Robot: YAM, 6 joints.
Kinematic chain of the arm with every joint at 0, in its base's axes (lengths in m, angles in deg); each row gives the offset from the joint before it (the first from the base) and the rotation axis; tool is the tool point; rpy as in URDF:
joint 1: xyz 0 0 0.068 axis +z
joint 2: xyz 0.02 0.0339 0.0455 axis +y
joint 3: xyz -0.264 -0.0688 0 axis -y
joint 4: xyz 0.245 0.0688 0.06 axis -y
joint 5: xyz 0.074 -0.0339 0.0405 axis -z
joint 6: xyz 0.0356 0 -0.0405 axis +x
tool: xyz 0 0 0 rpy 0 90 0
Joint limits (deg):
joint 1: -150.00..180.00
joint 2: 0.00..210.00
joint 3: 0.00..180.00
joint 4: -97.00..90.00
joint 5: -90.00..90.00
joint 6: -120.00..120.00
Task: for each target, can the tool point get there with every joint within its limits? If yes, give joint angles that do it. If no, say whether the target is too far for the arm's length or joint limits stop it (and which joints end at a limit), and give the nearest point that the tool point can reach.
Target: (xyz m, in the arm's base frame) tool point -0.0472 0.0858 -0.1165
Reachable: yes | joints 130.41 167.67 20.44 52.57 33.64 27.00
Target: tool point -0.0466 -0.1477 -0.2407
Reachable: yes | joints -119.36 188.80 66.95 -2.71 -63.49 -39.91
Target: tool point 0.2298 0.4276 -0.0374
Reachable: yes | joints 62.26 164.34 123.79 -56.79 7.12 -59.27
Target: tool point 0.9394 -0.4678 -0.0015
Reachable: no: too far | nearest point 0.5747 -0.2862 0.0440 | short by 0.410 m
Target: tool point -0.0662 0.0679 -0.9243
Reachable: no: too far | nearest point -0.1313 0.1347 -0.3752 | short by 0.557 m
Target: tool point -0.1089 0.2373 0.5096
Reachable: yes | joints 108.38 75.14 77.87 43.98 -53.29 63.23
